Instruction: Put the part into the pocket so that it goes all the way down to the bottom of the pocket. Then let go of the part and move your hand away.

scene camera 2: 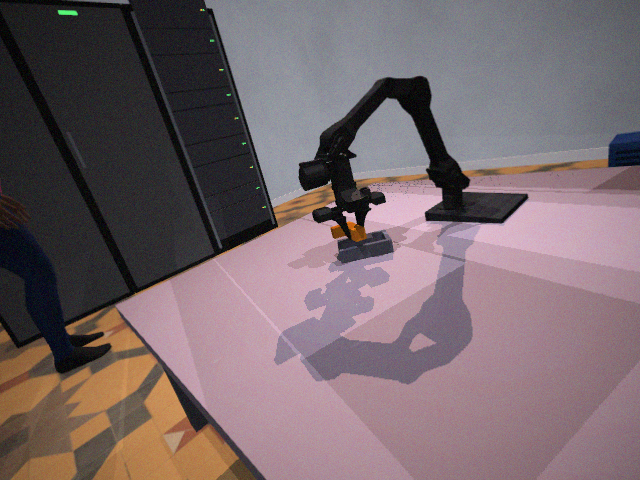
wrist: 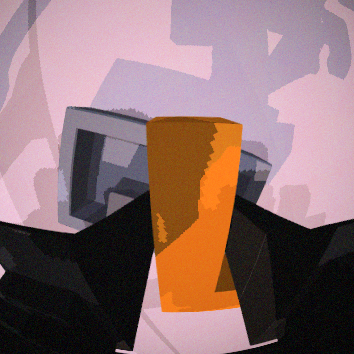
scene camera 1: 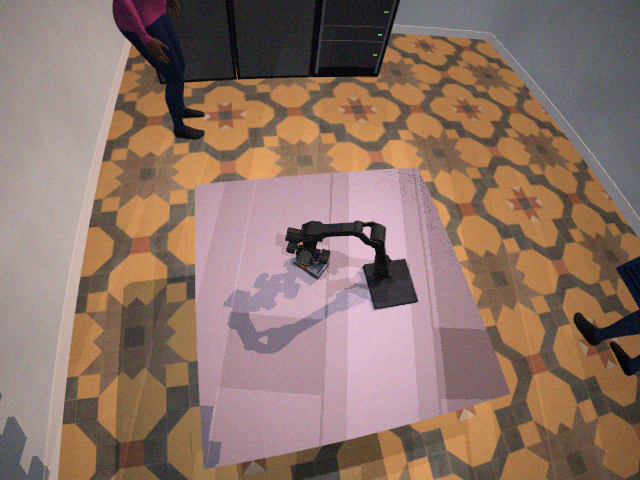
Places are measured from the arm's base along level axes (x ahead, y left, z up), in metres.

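Where they show: gripper, between the fingertips: (scene camera 2: pixel 355 237) (wrist: pixel 186 195); arm's base, origin of its link: (scene camera 2: pixel 452 206) (scene camera 1: pixel 380 273).
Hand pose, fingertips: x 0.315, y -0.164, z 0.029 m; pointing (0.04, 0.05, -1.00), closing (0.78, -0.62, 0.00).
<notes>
Things, the pixels of their top centre, and the offset from my fingertips. Level surfaces: height alone.
- orange part, centre of its top: (wrist: pixel 225 258) (scene camera 2: pixel 346 226) dx +0.003, dy -0.021, dz +0.034 m
- grey block with the pocket, centre of its top: (wrist: pixel 151 199) (scene camera 2: pixel 362 239) (scene camera 1: pixel 311 261) dx -0.023, dy +0.005, dz -0.016 m
- pink table, height of its surface: dz -0.053 m
The orange part (scene camera 2: pixel 340 230) (wrist: pixel 192 200) is held across the fingers of my gripper (scene camera 1: pixel 310 261) (scene camera 2: pixel 357 232) (wrist: pixel 186 195), which is shut on it. The grey block with the pocket (scene camera 1: pixel 317 273) (scene camera 2: pixel 368 251) (wrist: pixel 65 175) rests on the table under the gripper. In scene camera 2 the part is at the block's left end, above the rim, and sticks out past it. In the wrist view the part crosses in front of the block, turned relative to it, and hides the pocket's middle. The pocket's left portion shows open. Whether part and block touch is unclear.
The pink table (scene camera 1: pixel 268 413) (scene camera 2: pixel 310 423) carries the arm's black base plate (scene camera 1: pixel 395 294) (scene camera 2: pixel 496 206), to the right of the block. Dark cabinets (scene camera 1: pixel 273 36) (scene camera 2: pixel 77 129) stand beyond the table. One person (scene camera 1: pixel 173 67) (scene camera 2: pixel 38 289) stands near them, another (scene camera 1: pixel 615 328) at the right.
</notes>
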